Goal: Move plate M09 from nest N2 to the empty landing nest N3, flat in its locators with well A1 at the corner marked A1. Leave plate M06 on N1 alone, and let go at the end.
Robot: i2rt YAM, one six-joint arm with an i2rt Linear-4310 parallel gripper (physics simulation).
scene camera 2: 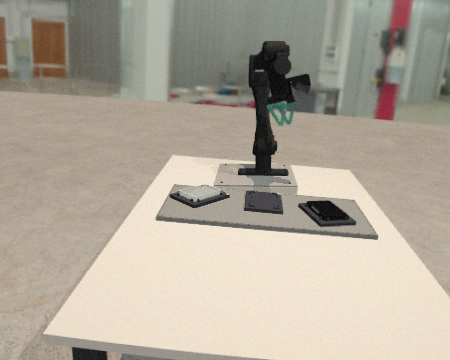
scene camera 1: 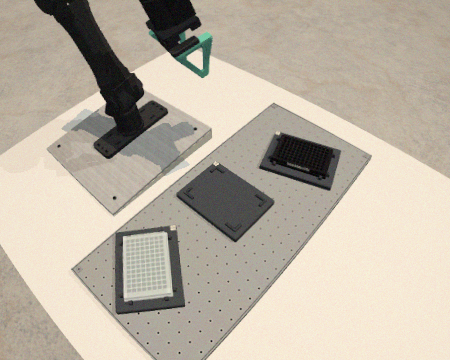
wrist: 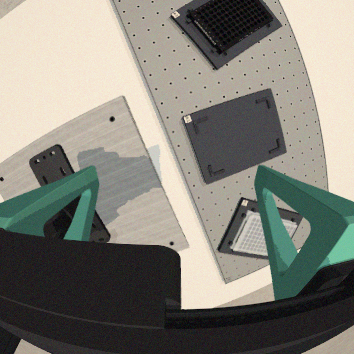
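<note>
A black well plate (scene camera 1: 304,154) (scene camera 2: 325,210) (wrist: 237,25) lies in a dark nest (scene camera 1: 270,162) (wrist: 210,55) at one end of the perforated board. A whitish well plate (scene camera 1: 146,265) (scene camera 2: 202,193) (wrist: 250,232) lies in a dark nest (scene camera 1: 178,280) at the other end. The empty nest (scene camera 1: 225,200) (scene camera 2: 263,201) (wrist: 235,137), with corner locators and a pale corner mark (scene camera 1: 216,164) (wrist: 187,119), lies between them. The plate names are not readable. My gripper (scene camera 1: 187,56) (scene camera 2: 284,123) (wrist: 176,173) is open and empty, high above the table near the arm's base; one finger partly covers the whitish plate in the wrist view.
The perforated board (scene camera 1: 210,280) (scene camera 2: 225,220) (wrist: 160,75) lies on the cream table (scene camera 1: 360,280) (scene camera 2: 240,285). The arm's metal base plate (scene camera 1: 80,160) (scene camera 2: 227,178) (wrist: 130,130) lies beside the board's long edge, with the upright arm on it.
</note>
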